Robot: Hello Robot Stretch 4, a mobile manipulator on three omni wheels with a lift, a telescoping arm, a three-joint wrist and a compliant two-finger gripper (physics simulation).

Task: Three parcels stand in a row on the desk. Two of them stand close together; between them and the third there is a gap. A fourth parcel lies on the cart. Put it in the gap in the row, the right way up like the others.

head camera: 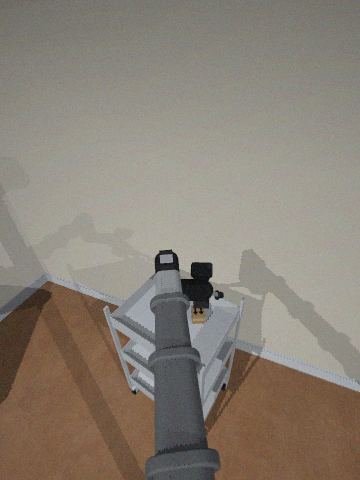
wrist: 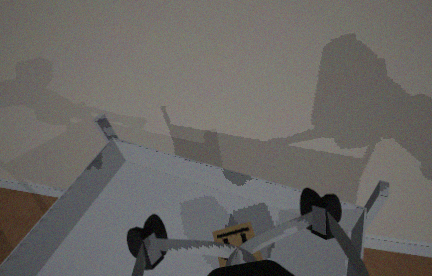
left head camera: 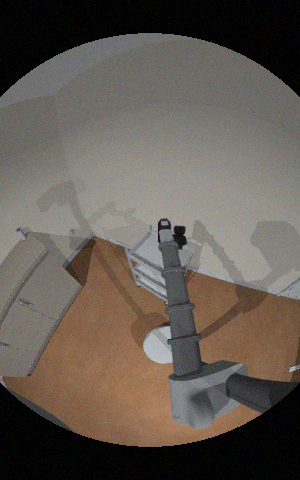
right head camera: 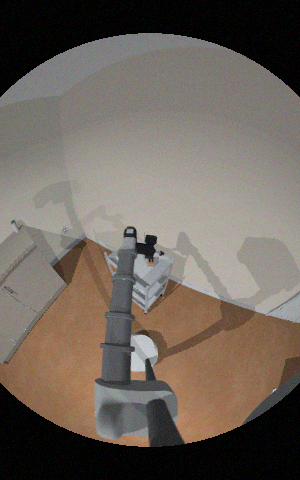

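Seen in the pictures: gripper, fingertip midpoint: (wrist: 232, 218); robot's base, link origin: (left head camera: 163, 343) (right head camera: 137, 351).
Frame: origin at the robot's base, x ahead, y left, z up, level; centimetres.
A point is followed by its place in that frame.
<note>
The fourth parcel (head camera: 198, 317) {z 67.9, x 70.6, y -11.3 cm} (right head camera: 151, 262) {z 68.4, x 70.7, y -12.2 cm} (wrist: 234, 232) {z 68.8, x 75.2, y -11.9 cm} is a small tan box on the top shelf of the white cart (head camera: 216, 330) {z 63.4, x 66.7, y -18.2 cm} (left head camera: 149, 249) {z 63.5, x 80.3, y 6.8 cm} (wrist: 100, 227) {z 63.4, x 85.6, y 9.0 cm}. Black arrows on its visible face point toward the bottom of the head view. My gripper (wrist: 232, 218) {z 80.8, x 71.5, y -11.5 cm} is open, its two black fingertips wide apart. In the wrist view the parcel shows between and beyond the fingers, partly hidden by the finger links and gripper body. In the head view the black wrist is just behind the parcel and covers part of the gripper. The desk and its three parcels do not show.
The cart stands by the pale wall (head camera: 180, 150) {z 123.2, x 113.3, y -9.5 cm} (wrist: 200, 50) {z 77.2, x 109.3, y -16.7 cm}, with raised corner posts and shelf rims. My telescoping arm (head camera: 177, 400) {z 115.6, x 23.7, y 0.0 cm} (left head camera: 182, 310) {z 115.9, x 16.4, y -0.4 cm} (right head camera: 117, 320) {z 115.9, x 15.9, y -0.1 cm} reaches over it. A grey cabinet (left head camera: 37, 305) {z 51.6, x 24.9, y 123.5 cm} (right head camera: 30, 295) {z 41.0, x 31.8, y 119.9 cm} stands at the left. A round white object (left head camera: 157, 346) {z 18.7, x -1.2, y 6.6 cm} (right head camera: 143, 352) {z 18.7, x 0.4, y -6.8 cm} is below the arm.
</note>
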